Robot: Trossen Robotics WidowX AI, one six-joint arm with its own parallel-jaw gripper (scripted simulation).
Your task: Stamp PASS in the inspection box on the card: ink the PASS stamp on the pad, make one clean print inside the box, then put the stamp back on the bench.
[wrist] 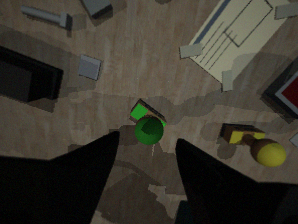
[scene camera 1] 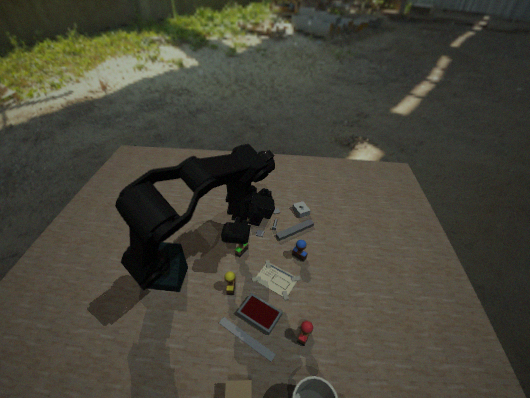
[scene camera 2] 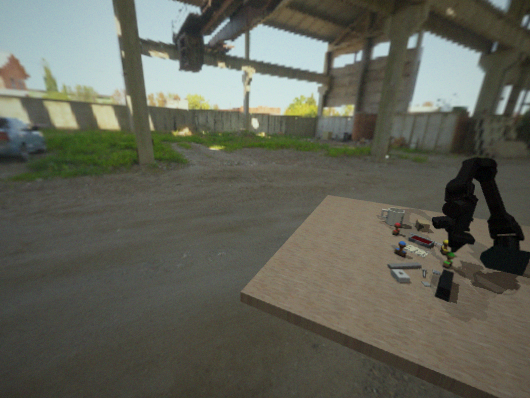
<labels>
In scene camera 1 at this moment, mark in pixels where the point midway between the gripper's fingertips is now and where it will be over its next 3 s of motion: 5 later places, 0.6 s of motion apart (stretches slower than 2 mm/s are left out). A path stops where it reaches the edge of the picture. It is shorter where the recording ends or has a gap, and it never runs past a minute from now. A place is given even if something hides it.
My gripper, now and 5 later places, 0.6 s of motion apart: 241,233; 242,240; 241,246; 242,244; 242,242; 242,240
</labels>
